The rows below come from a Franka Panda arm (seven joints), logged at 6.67 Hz.
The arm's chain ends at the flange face. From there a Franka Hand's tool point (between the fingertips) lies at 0.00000 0.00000 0.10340 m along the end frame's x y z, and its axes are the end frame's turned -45 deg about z.
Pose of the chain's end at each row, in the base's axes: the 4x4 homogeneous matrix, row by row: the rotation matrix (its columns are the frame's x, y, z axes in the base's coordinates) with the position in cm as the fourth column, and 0 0 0 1 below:
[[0.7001, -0.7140, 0.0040, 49.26], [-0.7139, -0.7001, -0.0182, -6.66], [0.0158, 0.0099, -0.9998, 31.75], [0, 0, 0, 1]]
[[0.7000, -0.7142, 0.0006, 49.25], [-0.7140, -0.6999, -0.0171, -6.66], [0.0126, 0.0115, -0.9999, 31.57], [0, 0, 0, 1]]
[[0.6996, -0.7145, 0.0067, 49.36], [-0.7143, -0.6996, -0.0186, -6.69], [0.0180, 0.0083, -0.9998, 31.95], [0, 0, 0, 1]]
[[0.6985, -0.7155, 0.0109, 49.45], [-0.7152, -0.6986, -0.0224, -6.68], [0.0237, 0.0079, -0.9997, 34.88], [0, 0, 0, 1]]
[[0.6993, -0.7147, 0.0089, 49.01], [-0.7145, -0.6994, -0.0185, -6.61], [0.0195, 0.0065, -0.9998, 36.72], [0, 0, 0, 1]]
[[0.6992, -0.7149, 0.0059, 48.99], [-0.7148, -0.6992, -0.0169, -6.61], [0.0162, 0.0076, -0.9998, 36.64], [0, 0, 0, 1]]
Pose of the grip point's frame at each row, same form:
[[0.9999, -0.0098, 0.0040, 49.30], [-0.0098, -0.9998, -0.0182, -6.85], [0.0042, 0.0182, -0.9998, 21.41], [0, 0, 0, 1]]
[[1.0000, -0.0100, 0.0006, 49.26], [-0.0100, -0.9998, -0.0171, -6.84], [0.0008, 0.0170, -0.9999, 21.23], [0, 0, 0, 1]]
[[0.9999, -0.0105, 0.0067, 49.43], [-0.0104, -0.9998, -0.0186, -6.88], [0.0069, 0.0186, -0.9998, 21.61], [0, 0, 0, 1]]
[[0.9998, -0.0120, 0.0109, 49.56], [-0.0117, -0.9997, -0.0224, -6.91], [0.0112, 0.0223, -0.9997, 24.54], [0, 0, 0, 1]]
[[0.9998, -0.0109, 0.0089, 49.10], [-0.0107, -0.9998, -0.0185, -6.80], [0.0092, 0.0184, -0.9998, 26.38], [0, 0, 0, 1]]
[[0.9999, -0.0111, 0.0059, 49.05], [-0.0110, -0.9998, -0.0169, -6.78], [0.0061, 0.0168, -0.9998, 26.30], [0, 0, 0, 1]]

